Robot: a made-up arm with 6 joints. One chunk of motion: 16 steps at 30 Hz.
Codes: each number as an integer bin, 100 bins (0 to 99) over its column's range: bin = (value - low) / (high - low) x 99, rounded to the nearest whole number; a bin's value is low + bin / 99 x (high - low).
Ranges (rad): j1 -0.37..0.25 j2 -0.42..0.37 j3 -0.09..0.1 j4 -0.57..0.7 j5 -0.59..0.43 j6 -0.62..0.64
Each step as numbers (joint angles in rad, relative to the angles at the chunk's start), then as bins.
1 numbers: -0.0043 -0.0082 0.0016 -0.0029 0.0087 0.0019
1 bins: 58 52 48 44 58 49
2 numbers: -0.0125 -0.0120 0.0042 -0.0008 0.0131 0.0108
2 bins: 57 51 49 44 59 50
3 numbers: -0.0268 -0.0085 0.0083 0.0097 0.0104 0.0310
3 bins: 55 52 51 45 58 51
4 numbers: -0.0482 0.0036 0.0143 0.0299 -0.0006 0.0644
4 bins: 51 53 54 47 57 54
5 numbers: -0.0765 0.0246 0.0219 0.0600 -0.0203 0.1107
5 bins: 47 56 58 49 55 57
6 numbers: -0.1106 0.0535 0.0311 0.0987 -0.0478 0.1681
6 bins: 41 59 63 52 53 62
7 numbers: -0.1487 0.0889 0.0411 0.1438 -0.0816 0.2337
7 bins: 35 64 68 56 49 67
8 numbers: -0.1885 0.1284 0.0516 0.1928 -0.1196 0.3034
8 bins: 29 69 74 59 46 73
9 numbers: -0.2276 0.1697 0.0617 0.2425 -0.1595 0.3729
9 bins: 23 74 79 63 42 78
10 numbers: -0.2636 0.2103 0.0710 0.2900 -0.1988 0.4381
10 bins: 17 79 84 67 38 83
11 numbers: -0.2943 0.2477 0.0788 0.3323 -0.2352 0.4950
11 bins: 12 84 88 70 34 88
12 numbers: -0.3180 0.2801 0.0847 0.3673 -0.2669 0.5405
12 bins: 8 88 91 73 31 91
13 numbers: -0.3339 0.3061 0.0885 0.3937 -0.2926 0.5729
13 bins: 6 91 93 75 29 94
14 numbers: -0.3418 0.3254 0.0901 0.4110 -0.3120 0.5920
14 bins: 5 93 94 76 27 95
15 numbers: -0.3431 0.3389 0.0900 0.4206 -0.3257 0.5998
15 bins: 4 95 94 77 26 96
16 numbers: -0.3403 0.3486 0.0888 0.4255 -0.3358 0.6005
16 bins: 5 96 93 78 25 96
